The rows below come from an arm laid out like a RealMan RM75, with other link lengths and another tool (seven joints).
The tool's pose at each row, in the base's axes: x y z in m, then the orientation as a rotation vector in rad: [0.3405 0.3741 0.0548 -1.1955 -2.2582 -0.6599]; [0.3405 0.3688 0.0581 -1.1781 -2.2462 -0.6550]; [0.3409 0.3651 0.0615 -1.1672 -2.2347 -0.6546]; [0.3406 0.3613 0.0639 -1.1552 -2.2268 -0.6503]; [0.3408 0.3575 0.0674 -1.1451 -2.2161 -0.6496]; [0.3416 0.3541 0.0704 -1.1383 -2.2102 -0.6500]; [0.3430 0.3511 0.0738 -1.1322 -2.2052 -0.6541]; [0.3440 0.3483 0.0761 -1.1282 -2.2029 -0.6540]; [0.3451 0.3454 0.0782 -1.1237 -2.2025 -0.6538]
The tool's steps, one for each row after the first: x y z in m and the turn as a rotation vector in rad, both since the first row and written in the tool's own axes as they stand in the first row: [-0.0012 -0.0020 -0.0058 0.0112 0.0173 -0.0019]; [-0.0015 -0.0029 -0.0107 0.0169 0.0316 -0.0018]; [-0.0021 -0.0046 -0.0149 0.0252 0.0430 -0.0031]; [-0.0023 -0.0057 -0.0199 0.0307 0.0563 -0.0030]; [-0.0029 -0.0062 -0.0245 0.0336 0.0643 -0.0037]; [-0.0033 -0.0058 -0.0292 0.0335 0.0718 -0.0055]; [-0.0041 -0.0060 -0.0329 0.0353 0.0756 -0.0064]; [-0.0051 -0.0061 -0.0365 0.0371 0.0781 -0.0086]
